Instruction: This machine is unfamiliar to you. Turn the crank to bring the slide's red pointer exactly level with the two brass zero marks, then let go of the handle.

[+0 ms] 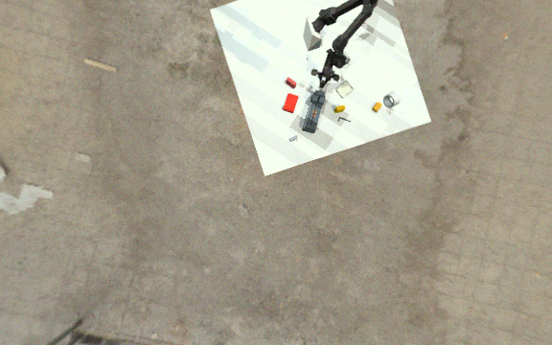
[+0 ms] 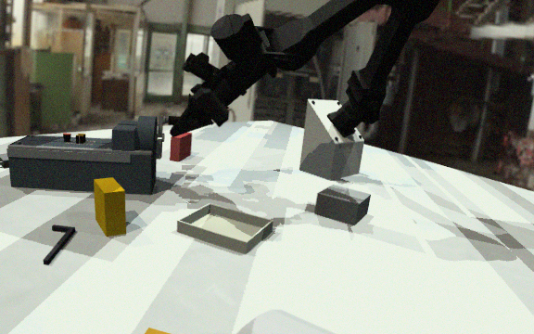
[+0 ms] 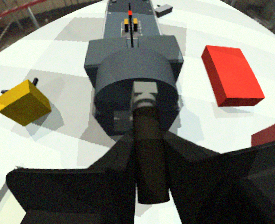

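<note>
My gripper tip is 20 mm below the dark crank handle, 10 mm to the right of it and 10 mm past it. The rest, counted from my gripper tip: red pointer: 150 mm ahead, 120 mm to the right, 10 mm below; shallow grey tray: 190 mm to the left, 90 mm below, 60 mm ahead; yellow block: 180 mm ahead, 90 mm to the left, 70 mm below.
</note>
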